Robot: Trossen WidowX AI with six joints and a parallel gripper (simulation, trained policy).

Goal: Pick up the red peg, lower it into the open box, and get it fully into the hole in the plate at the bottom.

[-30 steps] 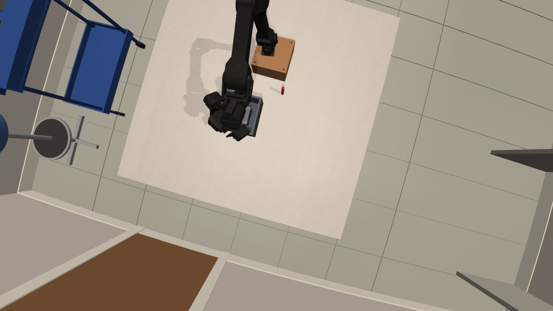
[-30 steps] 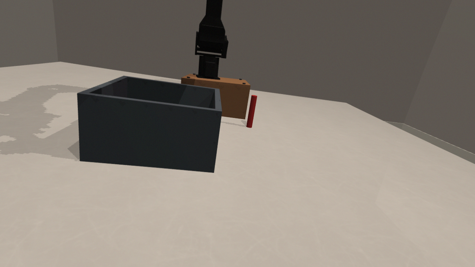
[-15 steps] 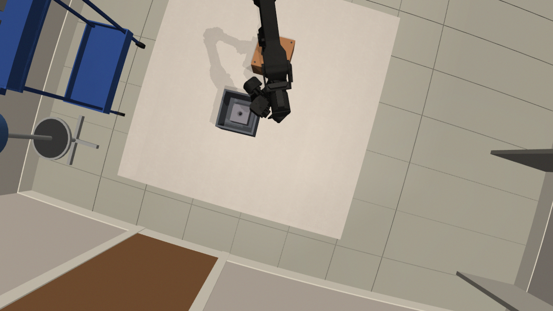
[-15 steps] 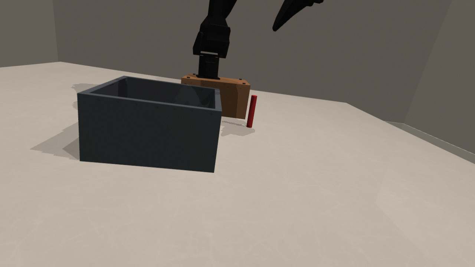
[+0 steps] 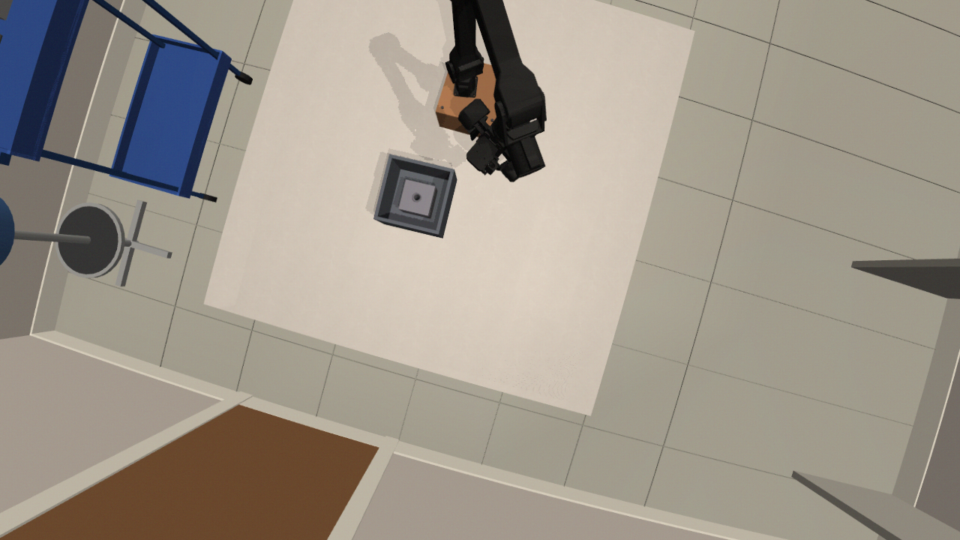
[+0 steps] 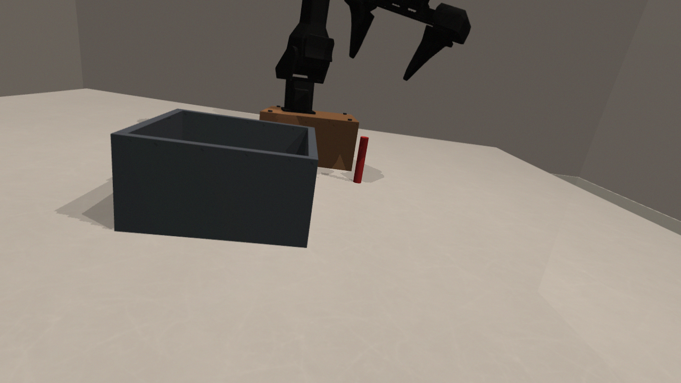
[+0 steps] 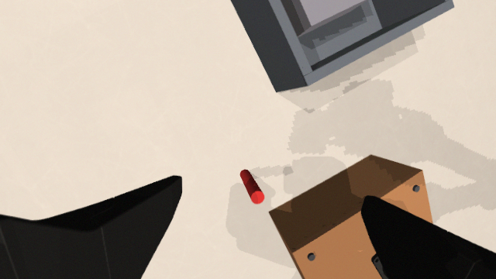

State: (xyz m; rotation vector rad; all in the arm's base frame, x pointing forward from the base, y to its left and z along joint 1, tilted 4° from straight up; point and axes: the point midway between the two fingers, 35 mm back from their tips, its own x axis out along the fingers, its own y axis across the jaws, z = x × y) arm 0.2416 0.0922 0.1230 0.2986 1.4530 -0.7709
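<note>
My gripper tip is 150 mm above the red peg, 50 mm past it and 10 mm to the right of it. The rest, counted from my gripper tip: plate: 190 mm to the right, 150 mm below, 100 mm ahead; dark grey box: 190 mm to the right, 160 mm below, 100 mm ahead.
</note>
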